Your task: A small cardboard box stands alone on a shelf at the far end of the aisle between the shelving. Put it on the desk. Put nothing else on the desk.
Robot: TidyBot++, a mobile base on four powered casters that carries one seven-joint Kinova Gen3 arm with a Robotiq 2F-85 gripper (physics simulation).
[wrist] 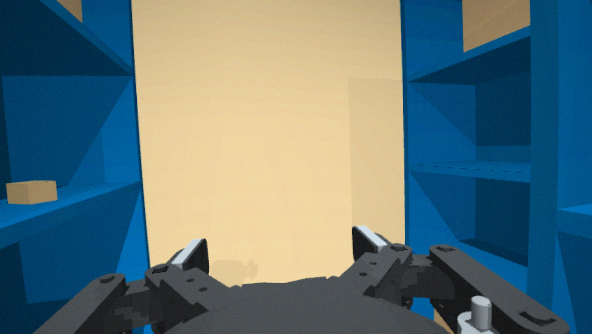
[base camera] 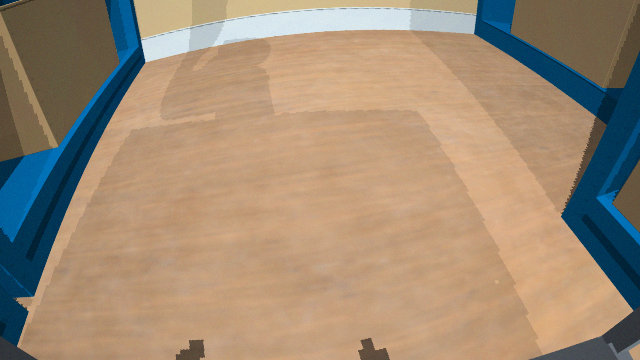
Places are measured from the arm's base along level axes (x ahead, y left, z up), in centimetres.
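Pixels of known places: gripper, fingertip midpoint: (wrist: 281,248).
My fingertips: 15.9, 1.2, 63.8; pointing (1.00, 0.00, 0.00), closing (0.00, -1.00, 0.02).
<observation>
Ahead of a thing's pixels: the offset from my fingertips to its top centre, as dx, dy, dz. "*": to the spot under its first point. Level surfaces: height alone.
A small cardboard box {+54.1, +61.3, +0.6} (wrist: 32,192) stands alone on a blue shelf {dz -4.4} (wrist: 90,197) at the left side of the wrist view. My gripper (wrist: 281,248) is open, with nothing between its fingers. It points down the aisle at the end wall, to the right of the small box and apart from it. The desk does not show in either view.
Blue shelving lines both sides of the aisle, with a left rack (base camera: 95,125) and a right rack (base camera: 550,72). Large cardboard boxes (base camera: 60,65) (base camera: 570,40) stand low in them; another large box {* +72.8, -80.0, +47.9} (wrist: 495,22) is high on the right. A beige wall (wrist: 270,125) closes the aisle.
</observation>
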